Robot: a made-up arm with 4 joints.
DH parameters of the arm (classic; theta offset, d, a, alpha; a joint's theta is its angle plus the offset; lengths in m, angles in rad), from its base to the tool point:
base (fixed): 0 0.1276 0 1.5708
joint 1: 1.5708 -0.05 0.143 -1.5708
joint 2: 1.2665 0 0.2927 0
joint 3: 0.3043 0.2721 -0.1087 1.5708
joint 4: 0.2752 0 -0.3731 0
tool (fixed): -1.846 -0.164 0 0
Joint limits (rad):
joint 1: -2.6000..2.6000
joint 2: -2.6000..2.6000
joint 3: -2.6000..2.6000
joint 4: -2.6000..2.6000
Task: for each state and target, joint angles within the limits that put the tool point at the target. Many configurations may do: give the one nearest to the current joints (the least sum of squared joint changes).
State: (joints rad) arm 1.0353 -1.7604 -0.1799 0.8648
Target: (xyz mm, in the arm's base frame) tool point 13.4 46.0 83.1
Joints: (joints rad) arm 1.3042 -1.9693 0.3450 0.3983
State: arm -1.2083 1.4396 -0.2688 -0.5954
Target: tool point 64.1 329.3 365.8
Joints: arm -0.9743 2.2061 0.5664 0.0270
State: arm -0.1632 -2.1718 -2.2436 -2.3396
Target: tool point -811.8 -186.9 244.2
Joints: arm 0.5566 -1.7097 -2.1517 -2.1538
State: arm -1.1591 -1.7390 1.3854 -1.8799
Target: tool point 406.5 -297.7 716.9
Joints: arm -1.6558 -1.4978 1.8449 -1.4890
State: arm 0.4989 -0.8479 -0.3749 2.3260
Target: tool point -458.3 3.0 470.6
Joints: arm 0.9932 -1.7542 -0.3508 1.8896
